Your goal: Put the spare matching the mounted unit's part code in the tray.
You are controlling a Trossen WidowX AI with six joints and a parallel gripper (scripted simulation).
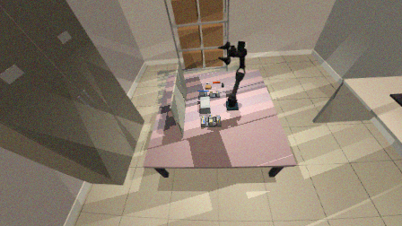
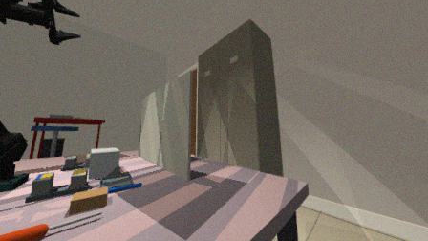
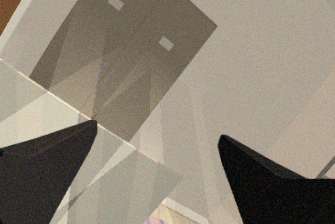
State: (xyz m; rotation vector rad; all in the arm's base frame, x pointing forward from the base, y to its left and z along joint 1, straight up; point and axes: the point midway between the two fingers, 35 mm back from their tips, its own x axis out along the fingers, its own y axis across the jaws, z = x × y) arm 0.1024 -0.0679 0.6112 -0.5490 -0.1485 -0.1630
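The grey spare block is 60 cm below my gripper tip, 24 cm to the left of it and 22 cm ahead of it. From my gripper tip the other things lie so: grey tray: 64 cm below, 17 cm to the right, 16 cm ahead; grey upright panel: 42 cm below, 40 cm ahead; brown block: 63 cm below, 29 cm to the right, 7 cm ahead.
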